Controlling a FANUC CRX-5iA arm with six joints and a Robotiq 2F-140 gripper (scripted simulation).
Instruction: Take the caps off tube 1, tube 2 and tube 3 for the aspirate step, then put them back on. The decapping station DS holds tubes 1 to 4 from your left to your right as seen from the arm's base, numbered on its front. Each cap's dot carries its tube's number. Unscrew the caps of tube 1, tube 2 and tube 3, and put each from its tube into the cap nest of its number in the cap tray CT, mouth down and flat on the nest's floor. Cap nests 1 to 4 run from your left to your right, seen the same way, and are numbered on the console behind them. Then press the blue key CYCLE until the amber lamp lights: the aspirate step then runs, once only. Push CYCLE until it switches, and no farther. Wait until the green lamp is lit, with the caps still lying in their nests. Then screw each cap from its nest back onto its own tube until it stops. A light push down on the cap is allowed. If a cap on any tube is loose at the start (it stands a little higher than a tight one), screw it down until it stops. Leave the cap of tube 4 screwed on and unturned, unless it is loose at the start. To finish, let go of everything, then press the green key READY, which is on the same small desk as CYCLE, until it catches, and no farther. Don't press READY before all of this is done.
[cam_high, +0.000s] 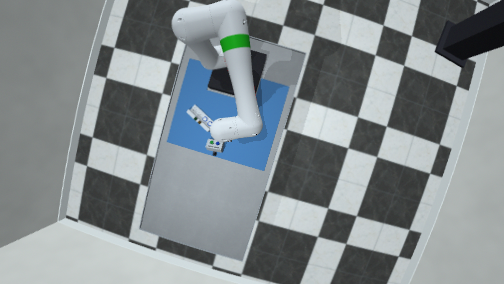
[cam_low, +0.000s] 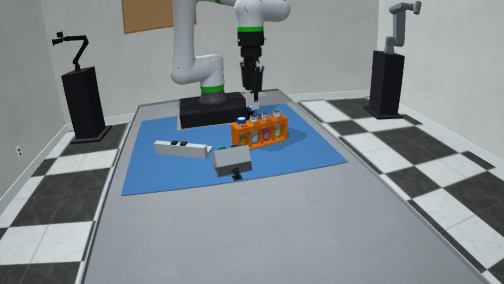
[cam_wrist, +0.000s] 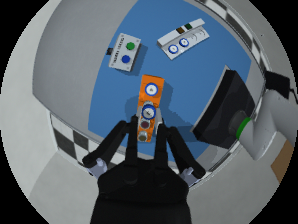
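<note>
Right now the blue key is 13 cm ahead of my hand, 8 cm to the right of it and 12 cm below it. Also, from my hand: green key 14 cm ahead, 12 cm to the right, 12 cm below; then small grey key desk 16 cm ahead, 10 cm to the right, 13 cm below.
</note>
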